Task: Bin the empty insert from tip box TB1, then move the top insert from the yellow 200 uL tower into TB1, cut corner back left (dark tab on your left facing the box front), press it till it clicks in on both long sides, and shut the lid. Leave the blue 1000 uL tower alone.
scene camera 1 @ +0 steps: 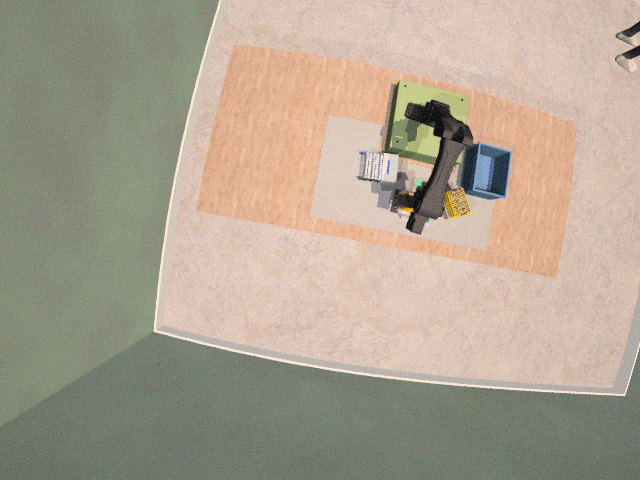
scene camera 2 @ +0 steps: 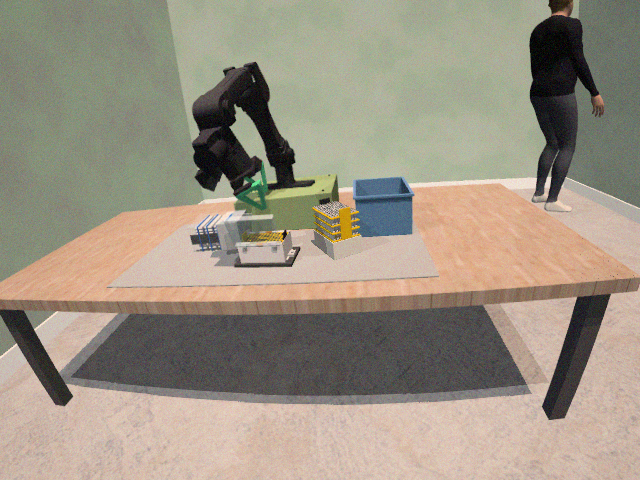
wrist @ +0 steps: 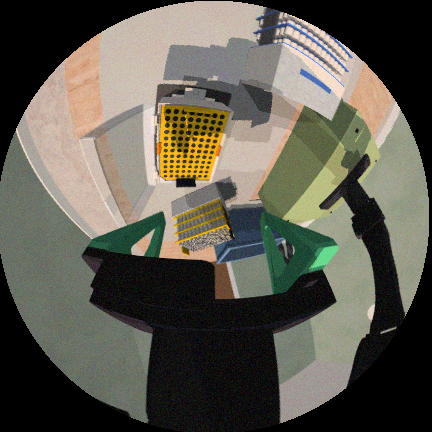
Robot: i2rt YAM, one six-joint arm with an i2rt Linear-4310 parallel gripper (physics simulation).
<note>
The gripper (scene camera 2: 265,200) is open, with nothing in its grasp. Also in view: a yellow insert (wrist: 189,135). Further things: a clear lid (scene camera 2: 259,230) and a blue bin (scene camera 2: 385,208).
The clear lid shows as well in the wrist view (wrist: 119,152). The gripper also shows in the wrist view (wrist: 212,216). The blue bin also shows in scene camera 1 (scene camera 1: 486,173) and in the wrist view (wrist: 245,224).
</note>
